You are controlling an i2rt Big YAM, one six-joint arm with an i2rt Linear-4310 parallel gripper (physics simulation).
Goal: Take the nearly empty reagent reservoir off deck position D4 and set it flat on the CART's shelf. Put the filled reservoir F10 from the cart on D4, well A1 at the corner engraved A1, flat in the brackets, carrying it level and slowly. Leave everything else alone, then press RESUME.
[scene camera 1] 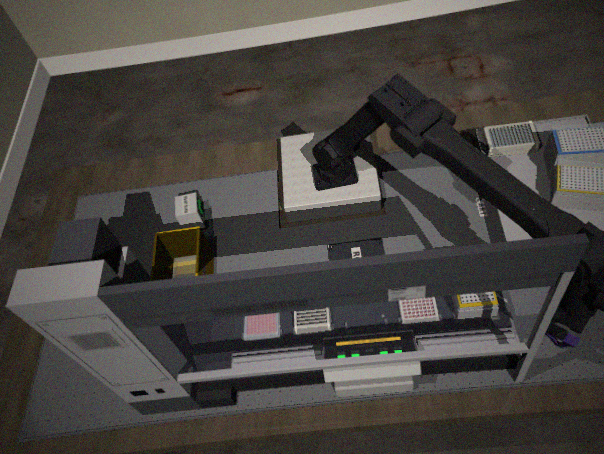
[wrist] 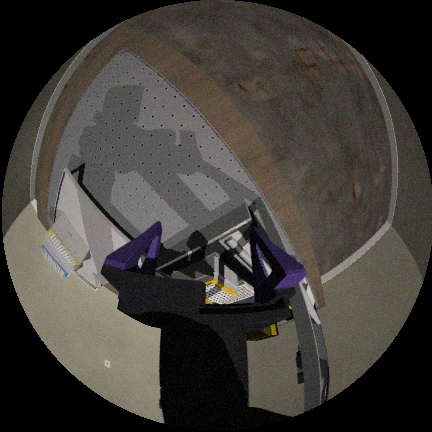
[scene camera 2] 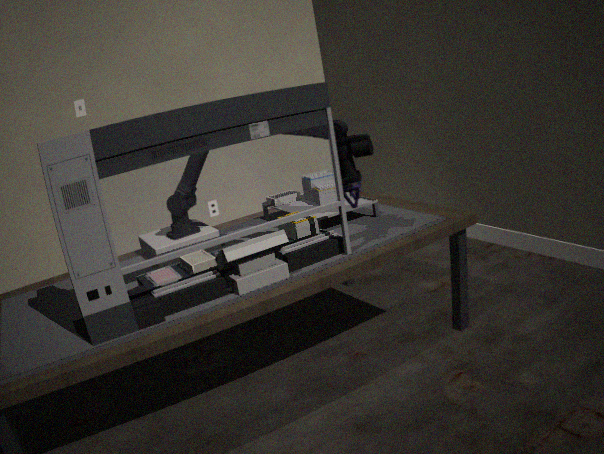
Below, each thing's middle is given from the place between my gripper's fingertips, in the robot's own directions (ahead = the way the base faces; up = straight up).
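My hand is 80 mm above the CART shelf point(scene camera 1: 529, 168), 410 mm past it and 140 mm to the right of it. The white-green box point(scene camera 1: 189, 211) is 90 mm below my hand, 550 mm behind it and 810 mm to the right of it.
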